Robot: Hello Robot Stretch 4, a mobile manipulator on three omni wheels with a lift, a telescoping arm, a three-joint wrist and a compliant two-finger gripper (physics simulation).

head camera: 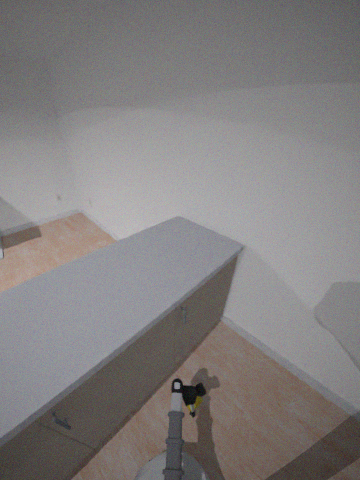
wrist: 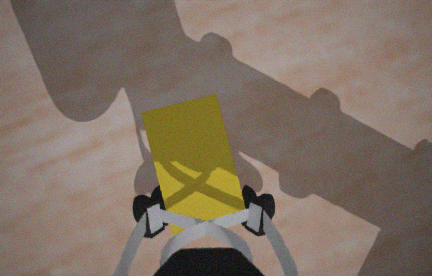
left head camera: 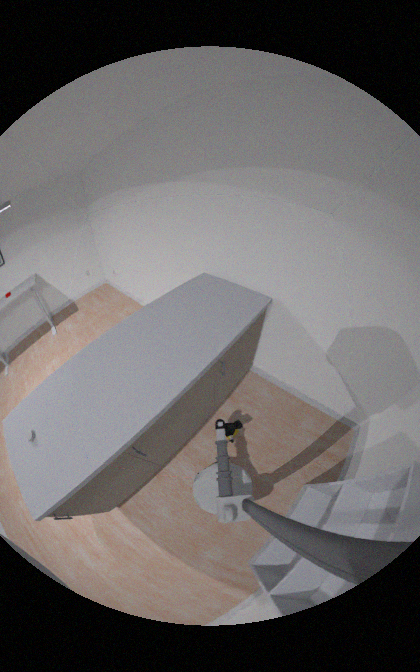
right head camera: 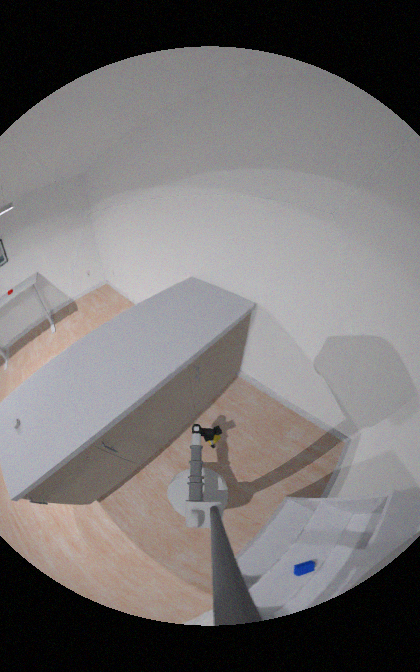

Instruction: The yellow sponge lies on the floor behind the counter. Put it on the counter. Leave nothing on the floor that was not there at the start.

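Frame: origin at the robot's base, x left, y back, z up, level; millimetres.
Seen in the pictures: gripper, fingertip midpoint: point(head camera: 189, 407) point(wrist: 204, 201).
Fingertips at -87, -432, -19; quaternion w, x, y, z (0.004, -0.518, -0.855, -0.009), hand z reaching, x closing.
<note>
A point is followed by its place in that frame, as x, y, z.
The yellow sponge point(wrist: 192, 140) @(-134, -468, 19) point(head camera: 198, 400) @(-146, -464, 18) point(left head camera: 234, 434) point(right head camera: 216, 439) is a flat rectangular block, low at the floor behind the counter. My gripper point(wrist: 204, 201) @(-87, -432, -19) point(head camera: 197, 401) point(left head camera: 234, 432) point(right head camera: 215, 437) points down, its dark fingertips pressed to both long sides of the sponge near one end. It is shut on the sponge. The sponge is slightly turned between the fingers. I cannot tell whether its underside touches the floor. The counter point(head camera: 115, 290) @(302, -642, 883) point(left head camera: 150, 360) point(right head camera: 140, 370) has a long light grey top beside and above my arm.
The wall stands beyond the counter's far end. A light shelf unit lies behind my base, with a blue block point(right head camera: 304, 568) on it. A small curved grey item point(left head camera: 32, 435) point(right head camera: 17, 423) is on the counter's near end. A red item point(left head camera: 8, 295) point(right head camera: 10, 292) lies on a far table.
</note>
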